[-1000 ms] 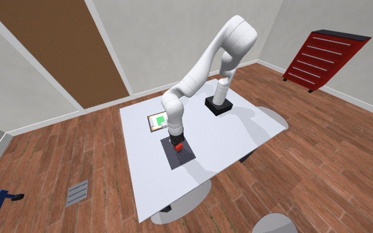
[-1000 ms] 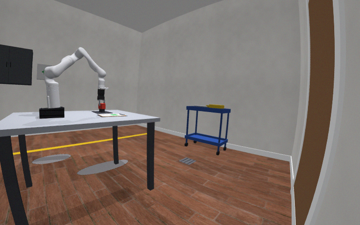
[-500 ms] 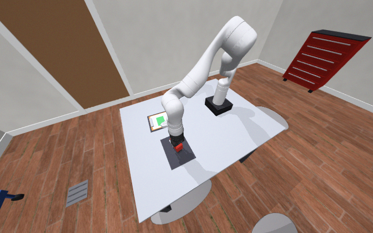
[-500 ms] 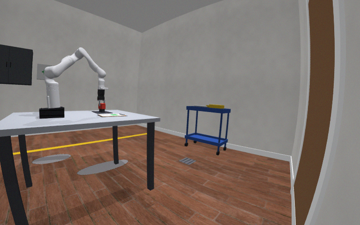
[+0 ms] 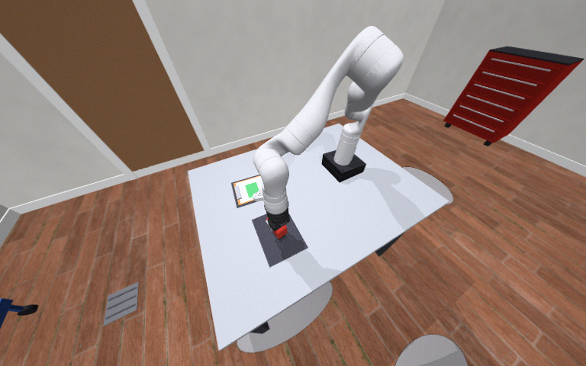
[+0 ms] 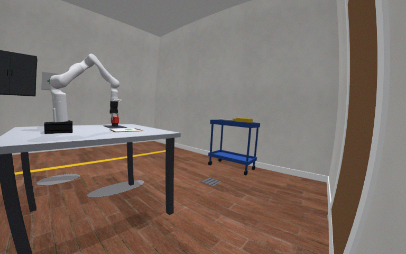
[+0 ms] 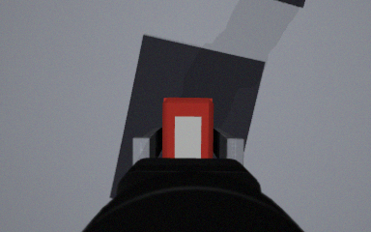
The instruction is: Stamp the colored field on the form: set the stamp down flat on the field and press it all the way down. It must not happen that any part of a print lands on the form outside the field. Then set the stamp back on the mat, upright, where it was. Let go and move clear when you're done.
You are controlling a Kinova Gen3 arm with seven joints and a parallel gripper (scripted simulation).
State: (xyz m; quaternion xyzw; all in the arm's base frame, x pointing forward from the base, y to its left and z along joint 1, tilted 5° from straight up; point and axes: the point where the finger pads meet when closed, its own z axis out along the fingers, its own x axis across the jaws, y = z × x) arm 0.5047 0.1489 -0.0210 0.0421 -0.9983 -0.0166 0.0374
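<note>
Right now my hand is 3 cm above the red stamp. From my hand the other things lie so: dark mat: 8 cm below; form: 2 cm behind, 30 cm to the right, 8 cm below.
</note>
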